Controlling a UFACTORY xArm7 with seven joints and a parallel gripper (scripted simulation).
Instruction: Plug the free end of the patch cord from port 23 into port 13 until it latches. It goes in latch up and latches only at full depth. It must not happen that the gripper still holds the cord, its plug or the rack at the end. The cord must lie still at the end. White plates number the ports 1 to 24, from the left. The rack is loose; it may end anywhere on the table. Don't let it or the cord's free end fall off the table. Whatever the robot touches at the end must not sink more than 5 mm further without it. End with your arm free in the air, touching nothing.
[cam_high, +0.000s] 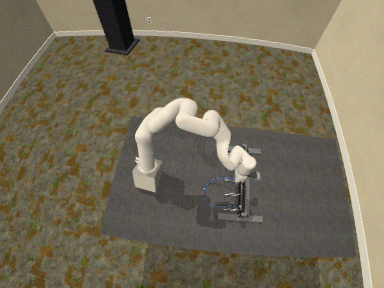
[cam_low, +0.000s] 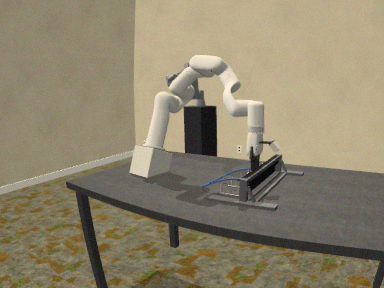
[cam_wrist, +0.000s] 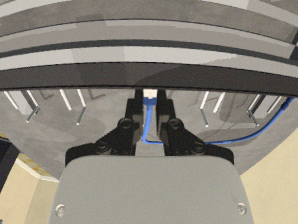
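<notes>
Now: the plug 2 cm ahead of my hand and 1 cm below it.
</notes>
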